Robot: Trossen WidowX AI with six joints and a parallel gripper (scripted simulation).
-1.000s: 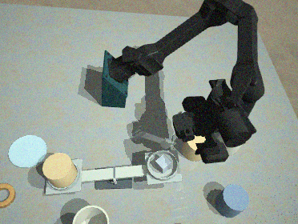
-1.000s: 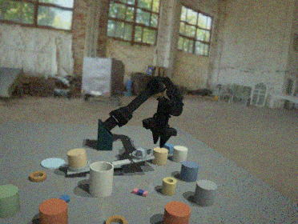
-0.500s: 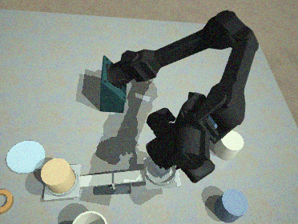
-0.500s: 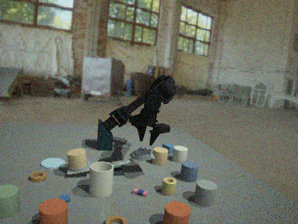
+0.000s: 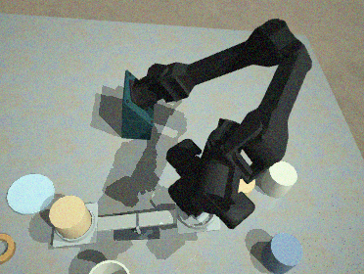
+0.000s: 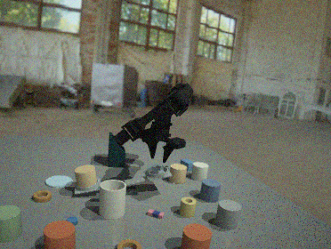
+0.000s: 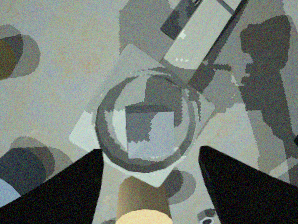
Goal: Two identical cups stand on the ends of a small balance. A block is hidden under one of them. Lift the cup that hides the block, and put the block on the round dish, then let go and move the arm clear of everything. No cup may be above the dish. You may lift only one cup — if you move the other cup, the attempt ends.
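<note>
Right now my gripper tip is 350 mm to the left of the round light-blue dish, 120 mm past it and 120 mm above it. From my gripper tip the other things lie so: dark nut (200 mm behind, 130 mm to the left, 110 mm below); white hollow cup (190 mm to the right, 130 mm ahead, 80 mm below); blue cylinder (160 mm to the left, 110 mm ahead, 80 mm below).
</note>
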